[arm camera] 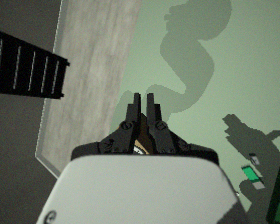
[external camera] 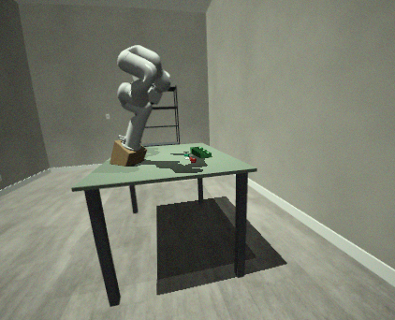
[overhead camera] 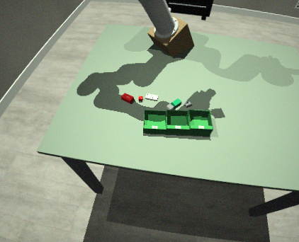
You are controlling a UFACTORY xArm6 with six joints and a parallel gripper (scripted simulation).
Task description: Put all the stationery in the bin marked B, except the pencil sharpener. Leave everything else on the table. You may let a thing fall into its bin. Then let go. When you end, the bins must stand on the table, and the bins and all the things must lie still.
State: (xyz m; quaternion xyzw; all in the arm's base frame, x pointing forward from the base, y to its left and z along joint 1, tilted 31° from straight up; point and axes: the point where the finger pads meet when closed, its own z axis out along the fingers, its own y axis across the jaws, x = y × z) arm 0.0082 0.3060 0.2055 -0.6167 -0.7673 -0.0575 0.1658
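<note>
My gripper is now 370 mm above the joined green bins, 360 mm short of it and 120 mm to the left of it. The rest, counted from my hand: grey-white piece (390 mm below, 260 mm ahead, 80 mm to the right); then red die (390 mm below, 280 mm to the right, 260 mm ahead); then white domino (390 mm below, 240 mm ahead, 230 mm to the right).
</note>
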